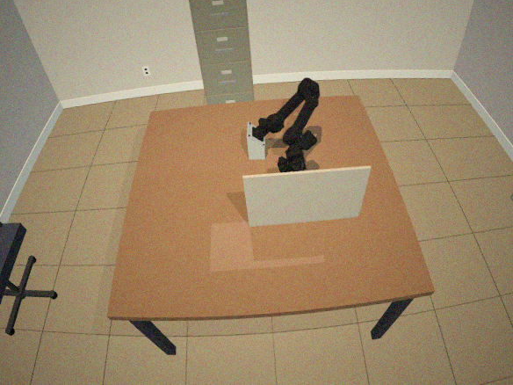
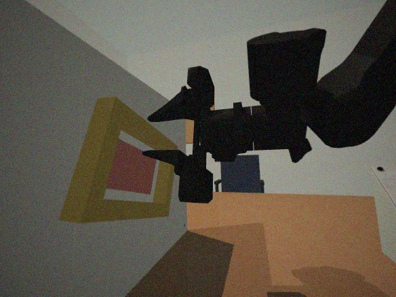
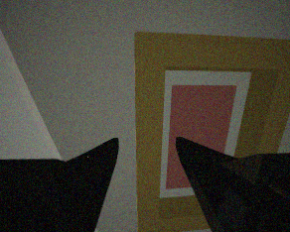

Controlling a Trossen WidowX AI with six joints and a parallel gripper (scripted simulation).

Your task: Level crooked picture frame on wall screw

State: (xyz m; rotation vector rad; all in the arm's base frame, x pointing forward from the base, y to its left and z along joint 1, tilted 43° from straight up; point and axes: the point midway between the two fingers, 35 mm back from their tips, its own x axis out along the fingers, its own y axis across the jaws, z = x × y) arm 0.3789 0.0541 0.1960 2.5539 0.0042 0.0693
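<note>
Now: gripper tip 2 cm to the right of the picture frame and 5 cm above it. Round my gripper tip: grey wall panel (2 cm ahead, 2 cm to the left, 6 cm below).
</note>
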